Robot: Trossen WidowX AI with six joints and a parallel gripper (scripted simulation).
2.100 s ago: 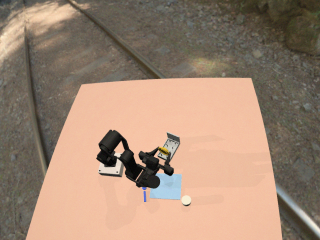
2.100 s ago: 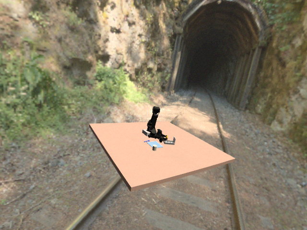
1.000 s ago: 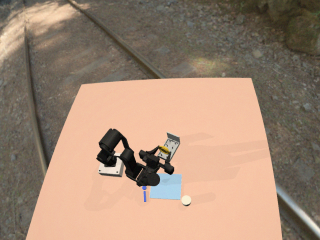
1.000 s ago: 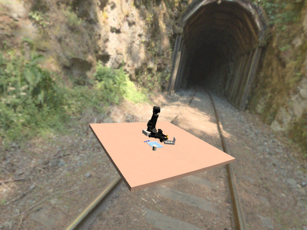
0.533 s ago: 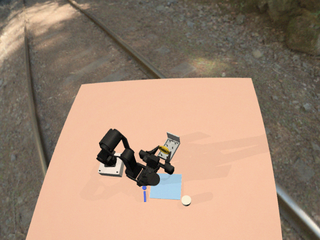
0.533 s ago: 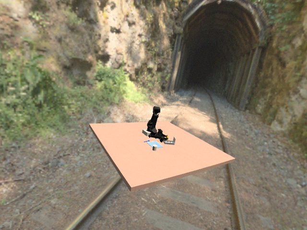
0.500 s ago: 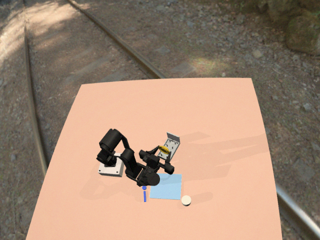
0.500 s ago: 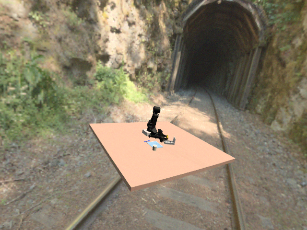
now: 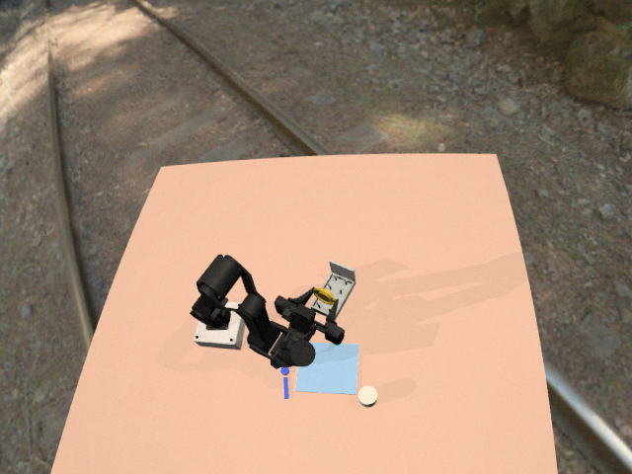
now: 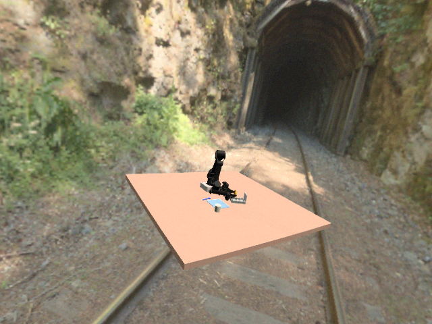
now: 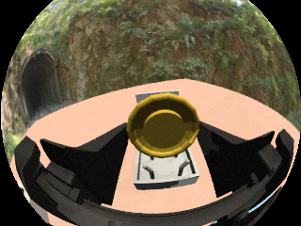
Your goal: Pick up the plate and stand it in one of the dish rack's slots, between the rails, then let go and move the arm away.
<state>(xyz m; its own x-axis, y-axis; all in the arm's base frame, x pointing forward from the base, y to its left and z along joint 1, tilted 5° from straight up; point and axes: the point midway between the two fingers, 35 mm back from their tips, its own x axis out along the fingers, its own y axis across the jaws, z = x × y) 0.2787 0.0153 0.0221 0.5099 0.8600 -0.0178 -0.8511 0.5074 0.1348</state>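
My gripper tip is now 50 mm above the dish rack, 20 mm to the right of it and 10 mm short of it. Also, from my gripper tip: yellow plate (10 mm to the right); blue spoon (200 mm to the right, 110 mm behind, 70 mm below); light blue mat (180 mm to the right, 70 mm below, 10 mm behind).
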